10 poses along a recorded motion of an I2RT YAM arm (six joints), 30 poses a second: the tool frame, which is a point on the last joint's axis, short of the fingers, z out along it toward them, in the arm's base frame.
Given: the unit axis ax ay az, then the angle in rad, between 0 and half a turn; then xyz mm.
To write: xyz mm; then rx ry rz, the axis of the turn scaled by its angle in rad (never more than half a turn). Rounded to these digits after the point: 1 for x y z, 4 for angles.
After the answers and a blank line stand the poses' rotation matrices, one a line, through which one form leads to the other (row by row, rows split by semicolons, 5 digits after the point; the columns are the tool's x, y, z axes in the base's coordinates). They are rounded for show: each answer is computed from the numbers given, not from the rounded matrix.
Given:
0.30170 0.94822 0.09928 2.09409 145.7 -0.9 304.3
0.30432 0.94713 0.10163 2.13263 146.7 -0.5 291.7
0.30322 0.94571 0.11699 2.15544 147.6 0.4 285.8
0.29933 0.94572 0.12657 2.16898 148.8 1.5 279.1
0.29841 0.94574 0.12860 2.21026 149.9 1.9 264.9
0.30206 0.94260 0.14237 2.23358 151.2 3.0 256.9
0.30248 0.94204 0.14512 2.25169 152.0 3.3 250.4
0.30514 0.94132 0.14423 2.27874 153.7 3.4 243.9
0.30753 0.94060 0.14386 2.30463 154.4 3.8 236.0
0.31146 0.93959 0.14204 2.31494 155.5 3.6 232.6
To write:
145.7 -0.9 304.3 0.6318 1.9857 0.2079
146.7 -0.5 291.7 0.6490 2.0199 0.2167
147.6 0.4 285.8 0.6536 2.0384 0.2522
148.8 1.5 279.1 0.6492 2.0512 0.2745
149.9 1.9 264.9 0.6596 2.0903 0.2842
151.2 3.0 256.9 0.6747 2.1054 0.3180
152.0 3.3 250.4 0.6811 2.1212 0.3268
153.7 3.4 243.9 0.6953 2.1450 0.3287
154.4 3.8 236.0 0.7087 2.1677 0.3315
155.5 3.6 232.6 0.7210 2.1751 0.3288

-0.36323 0.34305 0.86625; 0.51504 0.84871 -0.12014; -0.77641 0.40251 -0.48495
-0.39079 0.35578 0.84894; 0.52779 0.84222 -0.11000; -0.75413 0.40508 -0.51691
-0.40922 0.34746 0.84369; 0.54258 0.83607 -0.08116; -0.73359 0.42456 -0.53066
-0.42309 0.33790 0.84072; 0.54709 0.83490 -0.06025; -0.72228 0.43446 -0.53810
-0.45458 0.34744 0.82015; 0.55382 0.83140 -0.04525; -0.69760 0.43365 -0.57036
-0.46793 0.34769 0.81250; 0.57214 0.81988 -0.02134; -0.67357 0.45488 -0.58257
-0.48040 0.35156 0.80351; 0.57708 0.81659 -0.01226; -0.66045 0.45780 -0.59517
-0.49661 0.36445 0.78775; 0.58359 0.81201 -0.00776; -0.64249 0.45587 -0.61594
-0.51181 0.37616 0.77237; 0.58982 0.80753 -0.00244; -0.62463 0.45431 -0.63517
-0.51463 0.38637 0.76543; 0.59535 0.80345 -0.00528; -0.61702 0.45298 -0.64350

